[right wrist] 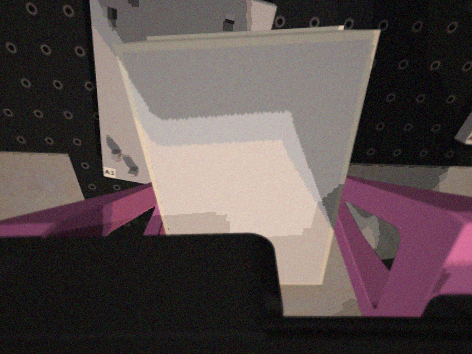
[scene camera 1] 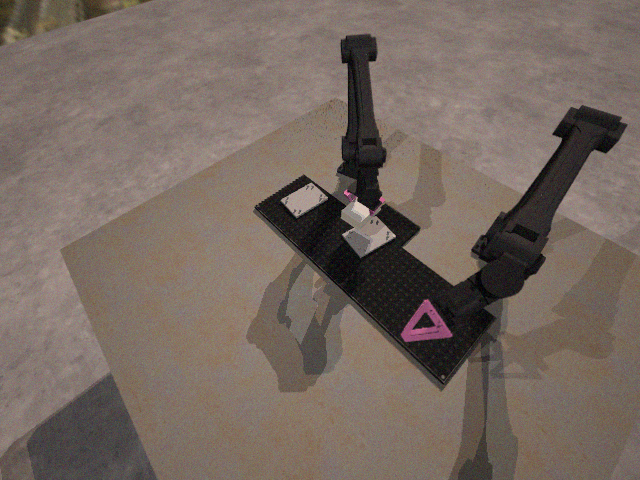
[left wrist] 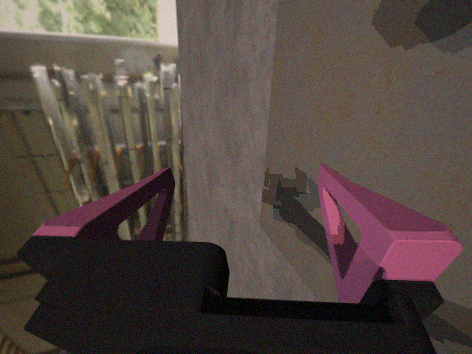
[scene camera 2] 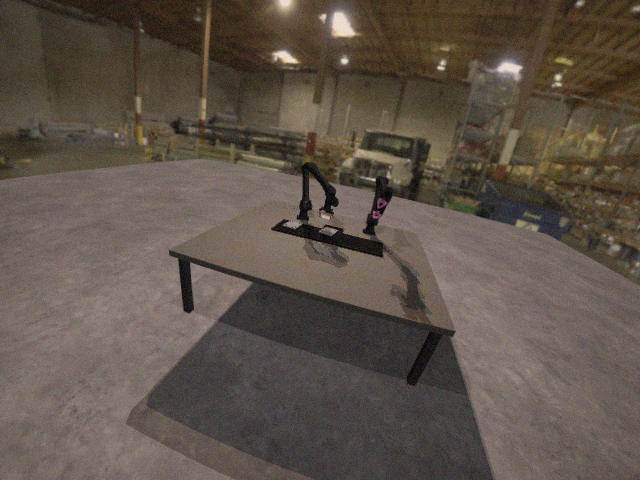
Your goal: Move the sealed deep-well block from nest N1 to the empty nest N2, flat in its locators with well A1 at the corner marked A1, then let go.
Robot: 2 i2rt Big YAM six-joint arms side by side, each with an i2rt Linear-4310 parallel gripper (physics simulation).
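Frame: origin at the left arm's base, x ahead, y left, z up, level; metres.
Seen in the pictures: left gripper, fingertip midpoint: (scene camera 1: 403, 335) (left wrist: 243, 174) (scene camera 2: 376, 213); right gripper, fingertip midpoint: (right wrist: 247, 185) (scene camera 1: 362, 209); left arm's base, link origin: (scene camera 2: 368, 232); right arm's base, link origin: (scene camera 1: 352, 171) (scene camera 2: 302, 218).
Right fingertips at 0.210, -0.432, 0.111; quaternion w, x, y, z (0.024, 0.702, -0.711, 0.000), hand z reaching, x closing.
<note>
Offsets run from my right fingertips to a thing's top centre, as dx, dy, dz. "spot": to the spot under its first point. Level surfaces: height alone.
The pale sealed deep-well block @(+0.008, +0.000, +0.025) (scene camera 1: 355, 212) (scene camera 2: 326, 215) (right wrist: 235, 175) is between the fingers of my right gripper (scene camera 1: 363, 204) (right wrist: 247, 185), which is shut on it. It hangs above and partly beyond a light nest plate @(+0.024, +0.054, -0.076) (scene camera 1: 381, 240) (scene camera 2: 329, 231) (right wrist: 114, 110). A corner label A1 @(spot: -0.032, +0.128, -0.086) (right wrist: 109, 172) shows on that plate in the right wrist view. The other nest plate @(+0.040, -0.266, -0.076) (scene camera 1: 305, 200) (scene camera 2: 292, 225) is bare, farther left. I cannot read N1 or N2 on either plate, nor find the block's well A1. My left gripper (left wrist: 243, 174) is open and empty, above the board's far right end.
The black perforated board @(dz -0.097) (scene camera 1: 382, 279) (scene camera 2: 356, 241) (right wrist: 425, 100) bears both plates and lies on the brown table @(dz -0.111) (scene camera 1: 206, 310) (scene camera 2: 248, 258). The left arm (scene camera 1: 550, 180) reaches over the board's right end. Arm shadows fall across the table and the plate below the block.
</note>
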